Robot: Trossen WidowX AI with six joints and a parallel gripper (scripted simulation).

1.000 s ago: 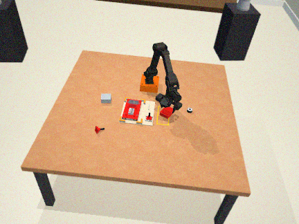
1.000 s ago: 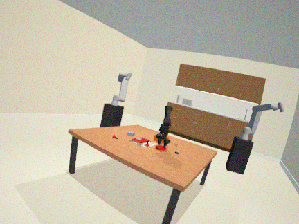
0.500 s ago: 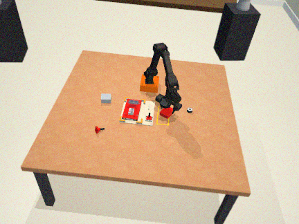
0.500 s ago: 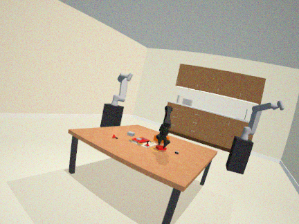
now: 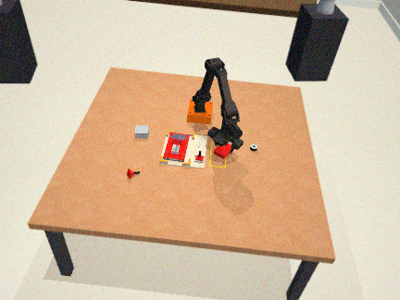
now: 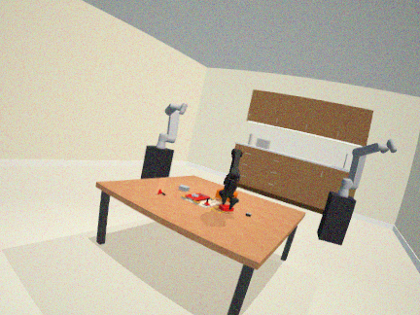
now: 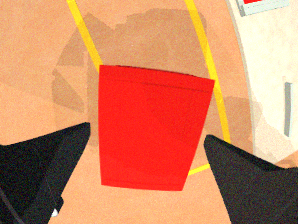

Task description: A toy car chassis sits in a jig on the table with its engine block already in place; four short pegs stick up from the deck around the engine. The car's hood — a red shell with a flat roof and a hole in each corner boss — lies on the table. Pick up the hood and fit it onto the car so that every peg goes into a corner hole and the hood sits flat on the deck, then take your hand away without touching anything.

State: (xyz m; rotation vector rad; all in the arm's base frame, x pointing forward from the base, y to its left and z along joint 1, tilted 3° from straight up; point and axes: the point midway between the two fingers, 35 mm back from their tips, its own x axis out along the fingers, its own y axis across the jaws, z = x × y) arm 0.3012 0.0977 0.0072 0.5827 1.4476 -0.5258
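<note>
Right now the red hood is right at my gripper tip. The rest, counted from my gripper tip: black-and-white part (17 cm to the left, 2 cm behind, 1 cm below).
</note>
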